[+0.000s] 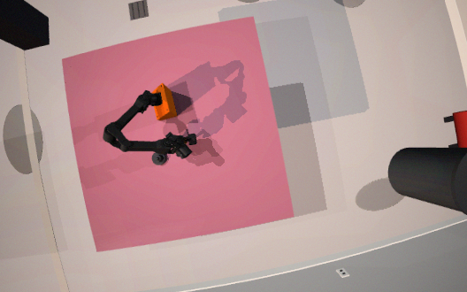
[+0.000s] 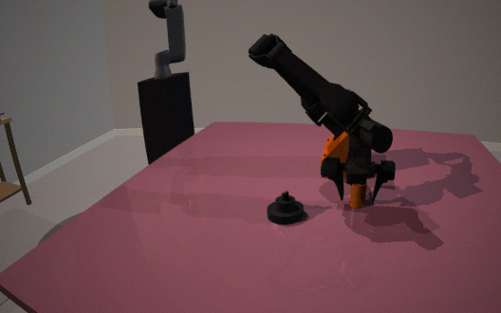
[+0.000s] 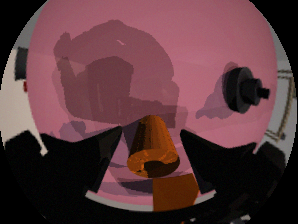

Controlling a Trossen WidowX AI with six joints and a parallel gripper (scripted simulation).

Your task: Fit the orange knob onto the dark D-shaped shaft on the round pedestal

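Right now my gripper tip is 16 cm to the left of the dark round pedestal, 8 cm short of it and 2 cm below it. Also, from my gripper tip: orange knob: 2 cm above.
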